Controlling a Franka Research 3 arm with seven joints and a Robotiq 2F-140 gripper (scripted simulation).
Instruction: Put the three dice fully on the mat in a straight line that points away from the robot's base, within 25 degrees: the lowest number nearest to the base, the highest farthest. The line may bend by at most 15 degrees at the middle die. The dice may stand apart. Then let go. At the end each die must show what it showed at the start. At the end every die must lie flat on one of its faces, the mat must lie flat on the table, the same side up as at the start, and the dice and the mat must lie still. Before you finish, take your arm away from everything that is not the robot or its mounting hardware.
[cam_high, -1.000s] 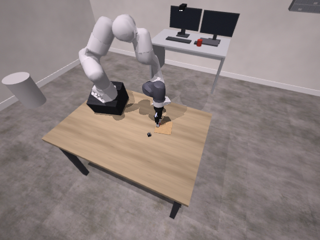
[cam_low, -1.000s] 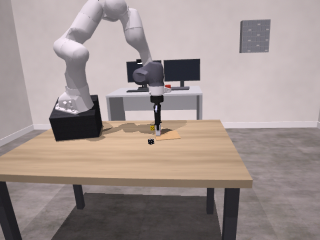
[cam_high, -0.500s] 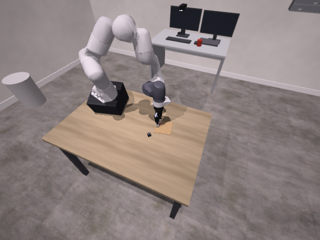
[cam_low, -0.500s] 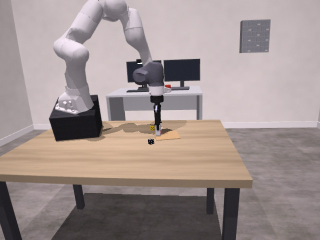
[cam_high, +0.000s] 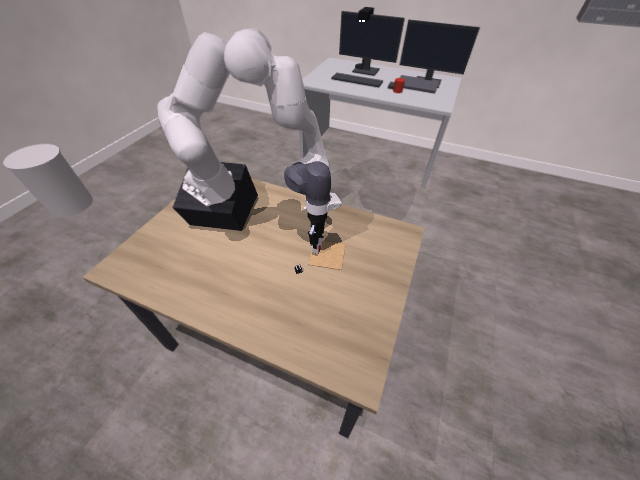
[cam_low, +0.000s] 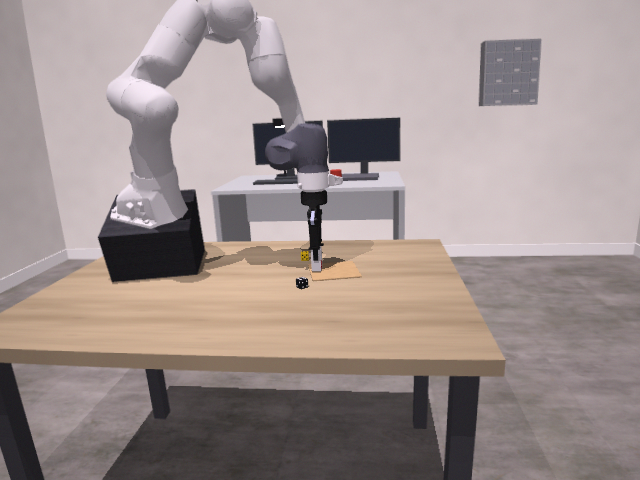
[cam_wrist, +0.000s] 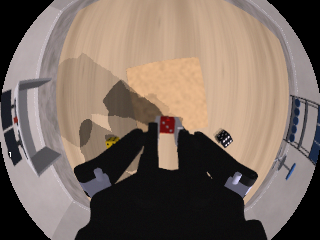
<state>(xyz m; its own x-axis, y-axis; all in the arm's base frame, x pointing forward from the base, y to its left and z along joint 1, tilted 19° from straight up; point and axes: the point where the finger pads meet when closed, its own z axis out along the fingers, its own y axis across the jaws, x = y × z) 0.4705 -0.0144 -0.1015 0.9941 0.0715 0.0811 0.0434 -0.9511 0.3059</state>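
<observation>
Now: the red die 20 mm below my hand. Also, from my hand: yellow die: 60 mm behind, 110 mm to the left, 30 mm below; then black die: 20 mm behind, 130 mm to the right, 30 mm below; then tan mat: 50 mm ahead, 40 mm below.
</observation>
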